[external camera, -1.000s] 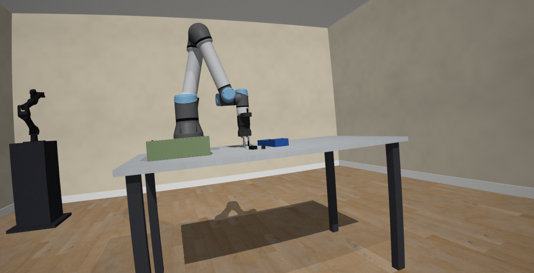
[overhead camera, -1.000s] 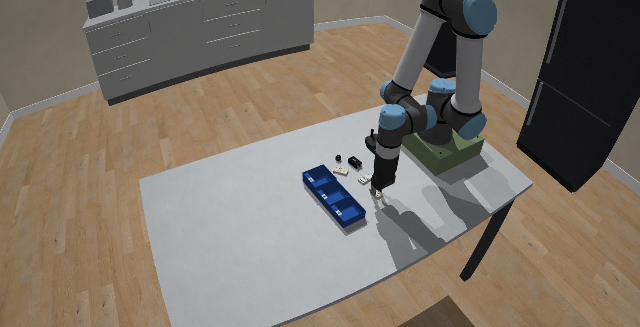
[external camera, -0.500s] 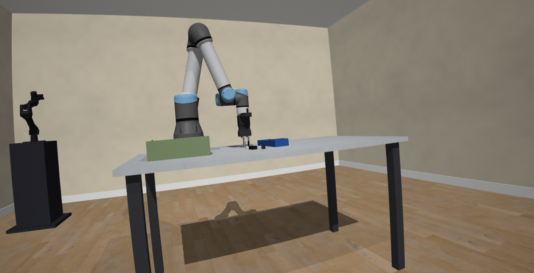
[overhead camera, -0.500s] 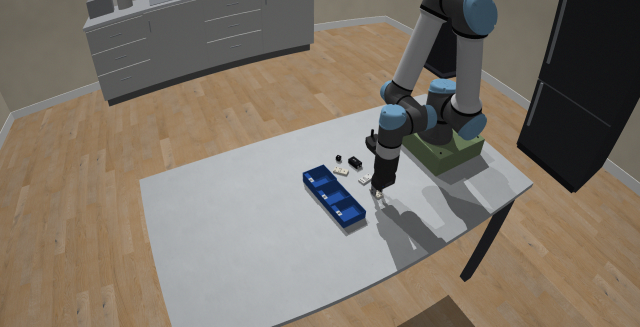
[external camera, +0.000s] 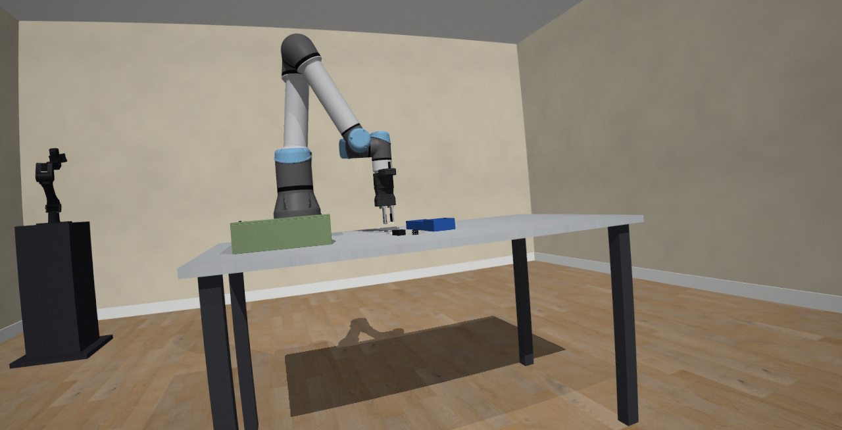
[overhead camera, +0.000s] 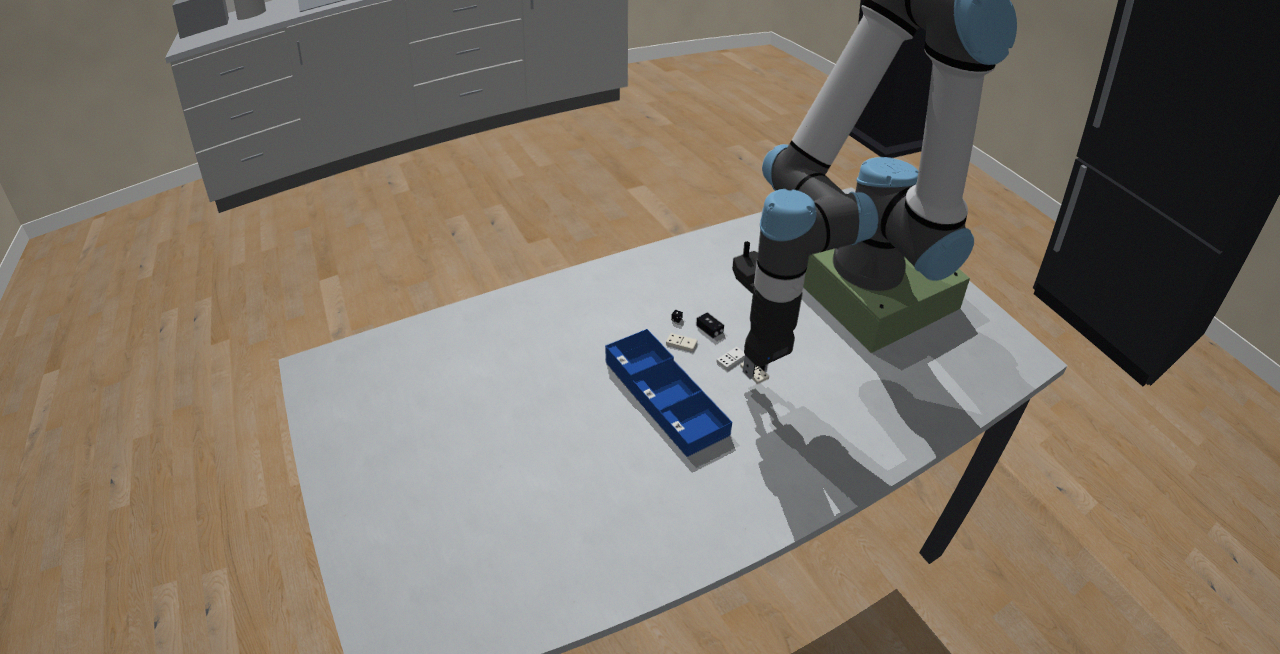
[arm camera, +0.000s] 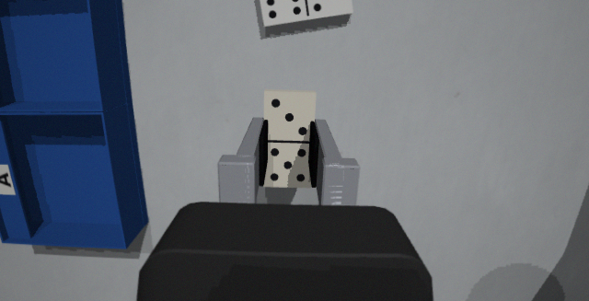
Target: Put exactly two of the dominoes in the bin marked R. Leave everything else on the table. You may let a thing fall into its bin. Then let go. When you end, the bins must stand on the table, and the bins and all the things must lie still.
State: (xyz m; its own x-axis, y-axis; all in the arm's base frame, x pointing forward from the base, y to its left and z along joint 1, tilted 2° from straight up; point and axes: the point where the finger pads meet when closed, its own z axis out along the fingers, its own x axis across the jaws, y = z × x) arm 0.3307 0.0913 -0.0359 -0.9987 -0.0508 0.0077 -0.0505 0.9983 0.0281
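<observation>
Now: the blue three-compartment bin 140 mm ahead of my hand, 40 mm to the right of it and 30 mm below it. Also, from my hand: black block (10 mm behind, 150 mm to the right, 40 mm below); small black die (30 mm ahead, 210 mm to the right, 40 mm below).
</observation>
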